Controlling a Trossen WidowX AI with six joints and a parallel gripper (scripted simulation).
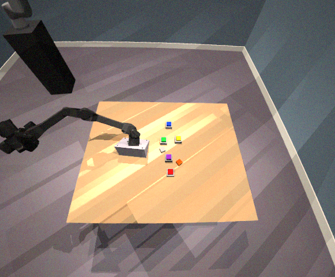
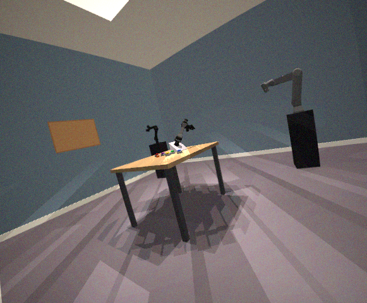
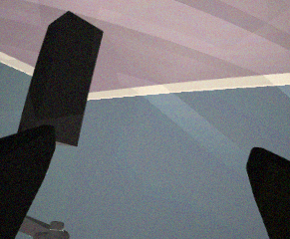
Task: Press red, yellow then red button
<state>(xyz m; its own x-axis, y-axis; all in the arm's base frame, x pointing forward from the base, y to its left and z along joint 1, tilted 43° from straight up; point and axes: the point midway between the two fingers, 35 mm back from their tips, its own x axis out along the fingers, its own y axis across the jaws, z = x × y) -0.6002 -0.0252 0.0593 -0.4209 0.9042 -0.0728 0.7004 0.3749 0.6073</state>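
The red button is 820 mm ahead of my gripper tip, 230 mm to the right of it and 210 mm below it. From my gripper tip the other things lie so: purple button: 820 mm ahead, 130 mm to the right, 210 mm below; grey block: 780 mm ahead, 60 mm to the right, 240 mm below; green button: 800 mm ahead, 210 mm below.
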